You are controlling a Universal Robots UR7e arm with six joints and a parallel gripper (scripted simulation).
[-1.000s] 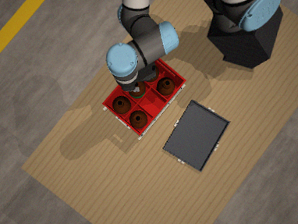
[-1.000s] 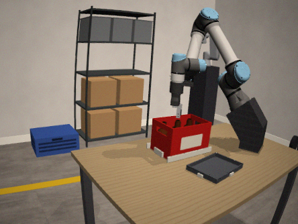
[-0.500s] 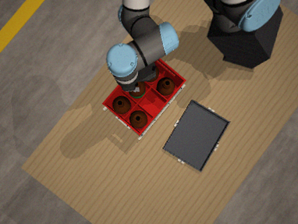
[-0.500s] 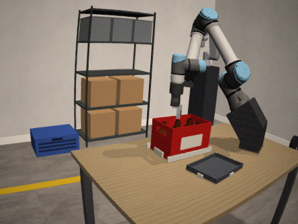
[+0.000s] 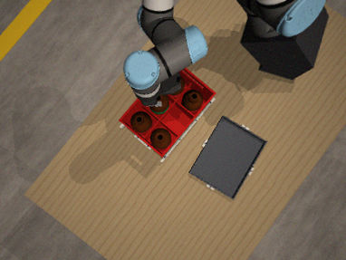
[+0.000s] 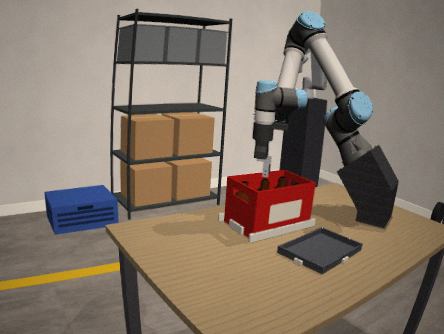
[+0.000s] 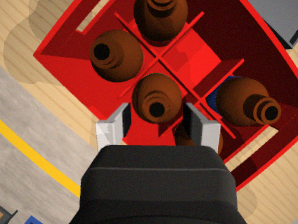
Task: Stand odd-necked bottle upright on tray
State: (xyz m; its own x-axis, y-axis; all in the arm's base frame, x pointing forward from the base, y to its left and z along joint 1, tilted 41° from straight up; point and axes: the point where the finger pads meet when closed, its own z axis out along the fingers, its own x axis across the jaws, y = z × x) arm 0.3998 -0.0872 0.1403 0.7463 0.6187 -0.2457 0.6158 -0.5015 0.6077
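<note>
Now: hand 11 cm above the red crate, 4 cm to the right of it and 1 cm short of it. From my hand the other things lie so: dark grey tray (32 cm to the left, 19 cm below, 2 cm ahead).
</note>
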